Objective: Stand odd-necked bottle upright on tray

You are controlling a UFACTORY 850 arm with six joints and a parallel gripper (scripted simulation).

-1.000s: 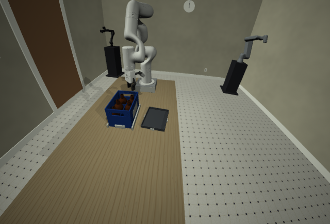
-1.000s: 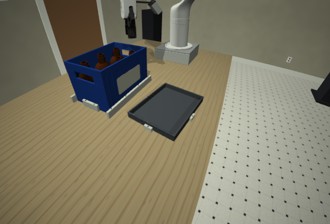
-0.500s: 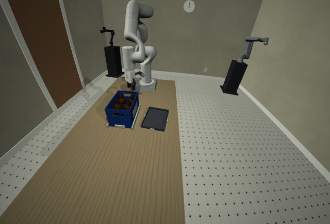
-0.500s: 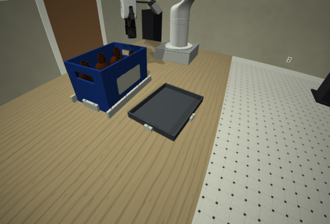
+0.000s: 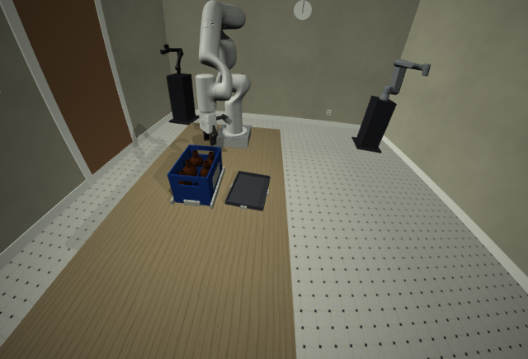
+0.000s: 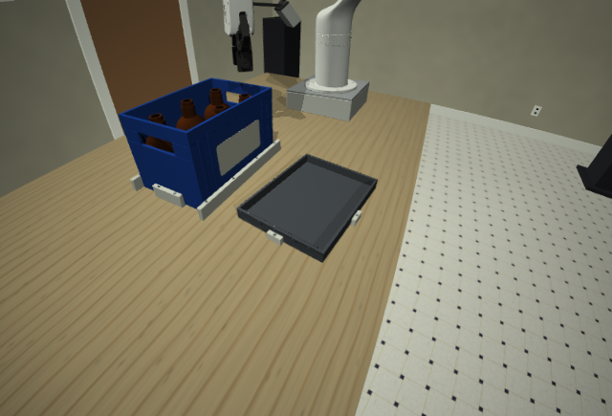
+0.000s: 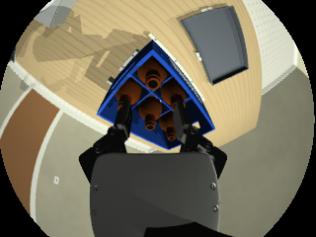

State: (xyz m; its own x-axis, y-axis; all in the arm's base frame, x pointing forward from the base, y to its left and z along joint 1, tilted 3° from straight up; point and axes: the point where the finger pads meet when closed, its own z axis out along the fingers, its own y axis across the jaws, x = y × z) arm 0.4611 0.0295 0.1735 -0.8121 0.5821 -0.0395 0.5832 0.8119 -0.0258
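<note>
Now: hand 9 cm short of the bottle, 1 cm to the right of it and 16 cm above it. The rest, counted from my hand: dark grey tray (6 cm ahead, 23 cm to the left, 23 cm below); blue crate (10 cm ahead, 3 cm to the right, 16 cm below).
</note>
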